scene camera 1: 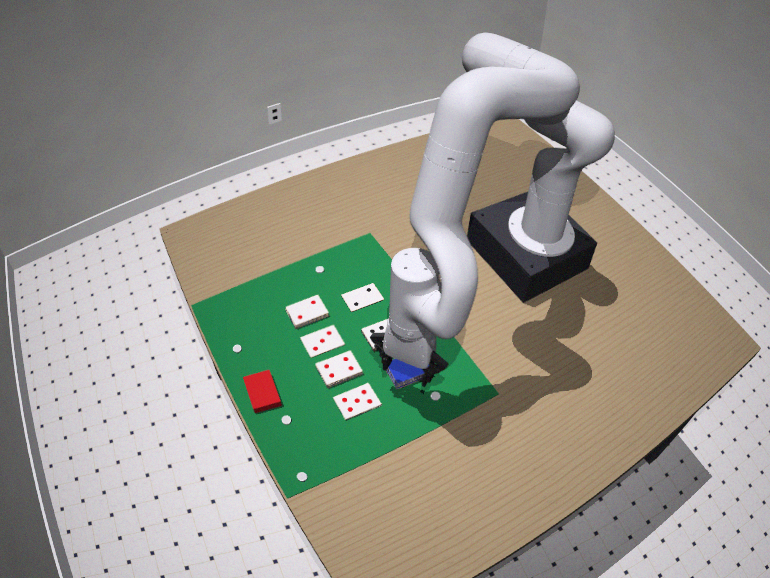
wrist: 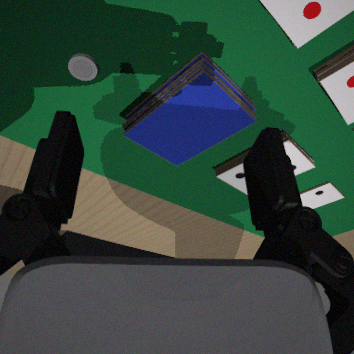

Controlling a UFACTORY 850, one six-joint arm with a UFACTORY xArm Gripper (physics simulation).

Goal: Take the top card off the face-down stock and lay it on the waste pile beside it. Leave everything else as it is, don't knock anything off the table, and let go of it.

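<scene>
The face-down stock, a stack of blue-backed cards [scene camera 1: 403, 371] [wrist: 187, 120], lies on the green mat with slightly uneven edges. My gripper [scene camera 1: 408, 380] [wrist: 168, 137] is open and empty above the stock, its fingers wide apart and the stock showing between them in the wrist view. The waste pile, white with black pips [scene camera 1: 375, 330] [wrist: 298, 151], lies face up beside the stock. It is partly hidden by the gripper in both views.
A white card with two black pips [scene camera 1: 362, 297] [wrist: 322, 194] lies beyond the waste pile. Red-pip cards [scene camera 1: 322, 340] [wrist: 320, 22] lie in a row. A red block [scene camera 1: 262, 390] and several white discs [scene camera 1: 435, 395] [wrist: 83, 67] are on the green mat [scene camera 1: 248, 317].
</scene>
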